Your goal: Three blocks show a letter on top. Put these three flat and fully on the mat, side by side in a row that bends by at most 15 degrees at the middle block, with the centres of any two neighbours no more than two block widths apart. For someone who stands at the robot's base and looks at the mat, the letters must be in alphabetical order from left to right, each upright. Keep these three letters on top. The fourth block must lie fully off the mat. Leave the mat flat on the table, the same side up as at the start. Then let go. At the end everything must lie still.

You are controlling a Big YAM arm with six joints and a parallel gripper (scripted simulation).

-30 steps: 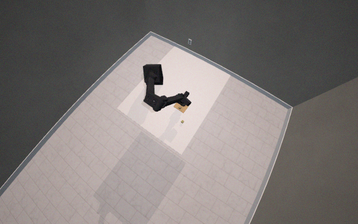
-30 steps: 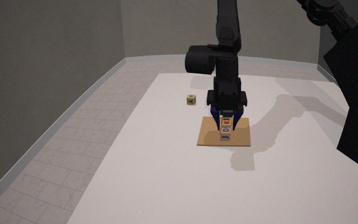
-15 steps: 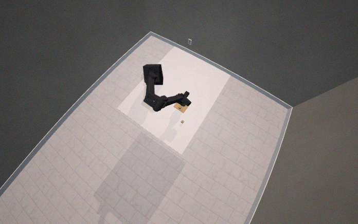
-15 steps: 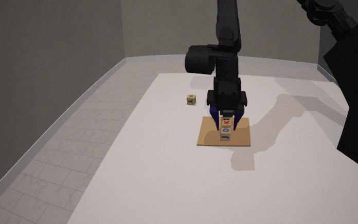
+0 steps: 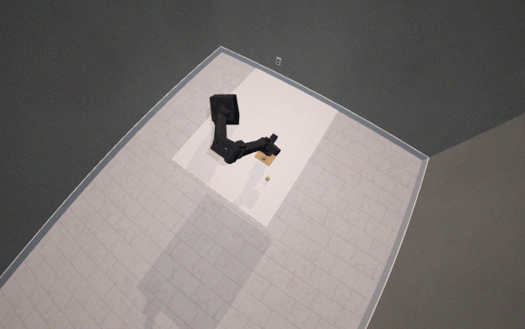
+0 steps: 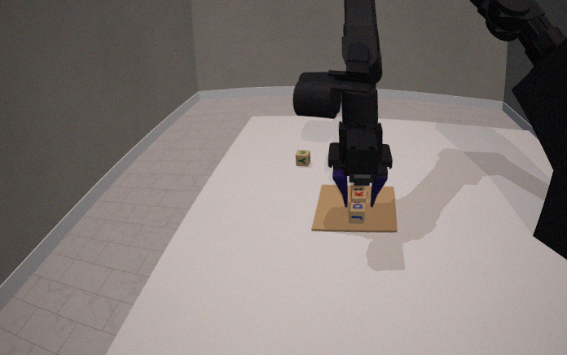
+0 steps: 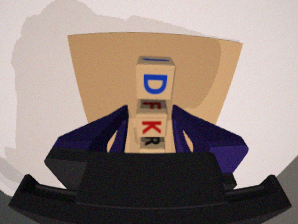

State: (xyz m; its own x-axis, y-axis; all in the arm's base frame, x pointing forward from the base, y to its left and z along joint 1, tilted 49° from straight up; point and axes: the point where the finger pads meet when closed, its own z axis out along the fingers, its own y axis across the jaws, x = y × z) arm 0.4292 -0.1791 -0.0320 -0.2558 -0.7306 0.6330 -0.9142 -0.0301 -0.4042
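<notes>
Now: hand 10 mm above the mat. Also, from my hand: letter block 10 mm behind, 40 mm to the right.
</notes>
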